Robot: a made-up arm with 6 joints.
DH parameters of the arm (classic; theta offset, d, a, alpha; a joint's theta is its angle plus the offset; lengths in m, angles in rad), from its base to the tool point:
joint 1: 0 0.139 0 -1.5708
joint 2: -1.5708 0 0.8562 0
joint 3: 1.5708 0.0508 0 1.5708
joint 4: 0 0.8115 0 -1.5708
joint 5: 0 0 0 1.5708
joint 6: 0 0.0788 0 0
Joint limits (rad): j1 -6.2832..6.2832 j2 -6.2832..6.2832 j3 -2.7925..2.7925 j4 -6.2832..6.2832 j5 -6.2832..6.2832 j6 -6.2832..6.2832
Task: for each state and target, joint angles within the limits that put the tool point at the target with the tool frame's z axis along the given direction. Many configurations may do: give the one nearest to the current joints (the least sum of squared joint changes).
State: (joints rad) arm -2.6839 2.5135 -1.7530 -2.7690 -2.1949 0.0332
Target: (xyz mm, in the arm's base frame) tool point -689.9 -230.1 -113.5 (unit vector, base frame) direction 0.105 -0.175 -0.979
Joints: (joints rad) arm -2.9107 2.8586 -2.2102 -2.7971 -2.5284 0.0332
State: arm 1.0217 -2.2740 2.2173 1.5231 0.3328 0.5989
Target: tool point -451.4 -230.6 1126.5 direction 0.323 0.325 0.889
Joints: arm 0.5870 -1.3780 1.7586 0.8138 0.1265 0.5989
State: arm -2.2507 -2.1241 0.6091 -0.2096 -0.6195 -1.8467
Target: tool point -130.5 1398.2 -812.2 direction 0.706 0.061 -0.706
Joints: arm -1.4019 -2.1818 0.0894 -0.8335 -1.2651 -1.8467
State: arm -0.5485 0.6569 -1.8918 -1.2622 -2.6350 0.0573
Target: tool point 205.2 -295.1 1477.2 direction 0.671 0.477 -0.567
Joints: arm -1.2808 0.7813 -1.0823 -1.0752 -2.0522 0.0573
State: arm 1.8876 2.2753 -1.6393 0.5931 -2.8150 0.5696
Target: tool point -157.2 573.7 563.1 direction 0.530 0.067 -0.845
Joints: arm 1.8231 1.9223 -2.1761 1.0885 -2.5002 0.5696
